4 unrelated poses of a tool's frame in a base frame.
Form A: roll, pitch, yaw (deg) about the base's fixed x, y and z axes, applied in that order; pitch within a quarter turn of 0, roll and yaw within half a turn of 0; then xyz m.
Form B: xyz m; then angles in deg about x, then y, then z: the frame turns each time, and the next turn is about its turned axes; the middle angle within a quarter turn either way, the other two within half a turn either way. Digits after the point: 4 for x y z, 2 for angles.
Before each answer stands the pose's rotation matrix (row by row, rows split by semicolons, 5 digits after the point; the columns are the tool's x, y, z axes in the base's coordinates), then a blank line. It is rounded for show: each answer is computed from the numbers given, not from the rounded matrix.
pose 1, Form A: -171.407 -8.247 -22.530 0.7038 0.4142 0.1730
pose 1, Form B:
0.91413 -0.35907 0.18826; -0.37920 -0.92152 0.08367; 0.14344 -0.14787 -0.97855

0.7038 0.4142 0.1730 -175.11 10.85 21.44
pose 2, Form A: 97.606 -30.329 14.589 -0.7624 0.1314 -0.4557
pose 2, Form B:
0.83531 -0.45104 0.31435; 0.21741 -0.25417 -0.94241; 0.50496 0.85555 -0.11425

-0.7624 0.1314 -0.4557 96.91 18.32 28.37
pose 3, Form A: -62.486 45.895 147.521 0.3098 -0.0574 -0.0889
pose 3, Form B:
-0.58712 0.28917 -0.75609; 0.37373 -0.73169 -0.57005; -0.71807 -0.61726 0.32152

0.3098 -0.0574 -0.0889 60.58 -49.12 -153.78
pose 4, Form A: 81.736 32.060 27.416 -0.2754 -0.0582 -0.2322
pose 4, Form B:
0.75231 0.40012 0.52339; 0.39023 0.36946 -0.84334; -0.53081 0.83869 0.12181

-0.2754 -0.0582 -0.2322 81.78 31.56 -28.01
